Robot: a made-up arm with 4 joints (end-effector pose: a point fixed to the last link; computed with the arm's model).
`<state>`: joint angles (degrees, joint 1 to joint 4).
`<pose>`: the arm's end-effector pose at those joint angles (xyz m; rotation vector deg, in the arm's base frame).
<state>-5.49 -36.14 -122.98 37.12</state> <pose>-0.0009 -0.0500 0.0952 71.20 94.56 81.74</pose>
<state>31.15 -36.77 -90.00 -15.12</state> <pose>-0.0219 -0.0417 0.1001 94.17 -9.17 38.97</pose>
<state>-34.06 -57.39 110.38 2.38</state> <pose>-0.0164 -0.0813 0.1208 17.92 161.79 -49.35</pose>
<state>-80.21 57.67 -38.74 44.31</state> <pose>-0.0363 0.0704 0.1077 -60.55 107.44 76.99</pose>
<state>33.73 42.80 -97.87 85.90</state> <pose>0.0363 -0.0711 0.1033 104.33 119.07 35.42</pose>
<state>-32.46 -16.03 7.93 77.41</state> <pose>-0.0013 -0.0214 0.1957 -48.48 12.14 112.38</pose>
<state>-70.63 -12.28 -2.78 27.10</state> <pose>-0.0099 0.0148 0.1565 4.27 13.96 162.19</pose>
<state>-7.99 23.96 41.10 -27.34</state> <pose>0.0317 0.0204 0.1491 25.48 -42.38 110.95</pose>
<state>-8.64 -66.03 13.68 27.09</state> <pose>-0.0070 -0.0848 0.1251 6.41 -82.35 104.77</pose>
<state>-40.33 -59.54 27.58 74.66</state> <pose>0.0025 -0.0933 0.1472 -25.54 -58.95 109.08</pose>
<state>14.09 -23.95 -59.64 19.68</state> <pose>0.0053 -0.0558 0.1242 56.56 16.44 74.08</pose>
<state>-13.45 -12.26 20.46 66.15</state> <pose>-0.0058 -0.0367 0.1935 -39.14 -0.60 95.15</pose>
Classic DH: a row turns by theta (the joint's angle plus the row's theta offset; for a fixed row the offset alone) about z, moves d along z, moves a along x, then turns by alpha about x. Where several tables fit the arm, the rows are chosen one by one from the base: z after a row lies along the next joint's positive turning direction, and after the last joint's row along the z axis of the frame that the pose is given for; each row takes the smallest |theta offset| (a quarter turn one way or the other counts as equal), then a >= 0, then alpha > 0; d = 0 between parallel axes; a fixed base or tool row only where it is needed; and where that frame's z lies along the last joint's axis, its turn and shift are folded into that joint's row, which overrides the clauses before.
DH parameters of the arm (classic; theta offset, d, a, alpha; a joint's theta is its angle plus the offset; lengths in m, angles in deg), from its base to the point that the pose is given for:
base (fixed): 85 -0.0212 -0.0337 168.41
joint 1: 35.82 -0.1045 0.0351 82.31
joint 2: -89.37 -0.0132 0.0595 137.46
joint 3: -16.94 -0.0077 0.0298 -94.87
joint 4: 51.65 -0.0316 -0.0371 96.35
tool (fixed): 0.09 -0.0063 0 0

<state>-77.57 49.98 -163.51 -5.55</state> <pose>-0.0739 0.0166 0.1353 -2.10 81.22 -44.34</pose>
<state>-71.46 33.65 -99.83 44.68</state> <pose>-0.0136 0.0219 0.1145 -13.43 137.80 37.10</pose>
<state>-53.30 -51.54 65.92 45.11</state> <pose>0.0061 -0.0799 0.1370 -1.86 -109.88 104.72</pose>
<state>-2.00 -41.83 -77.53 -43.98</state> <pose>-0.0204 -0.0203 0.1020 105.17 -15.20 52.40</pose>
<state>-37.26 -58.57 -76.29 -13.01</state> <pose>-0.0070 -0.0300 0.0930 91.22 29.84 113.81</pose>
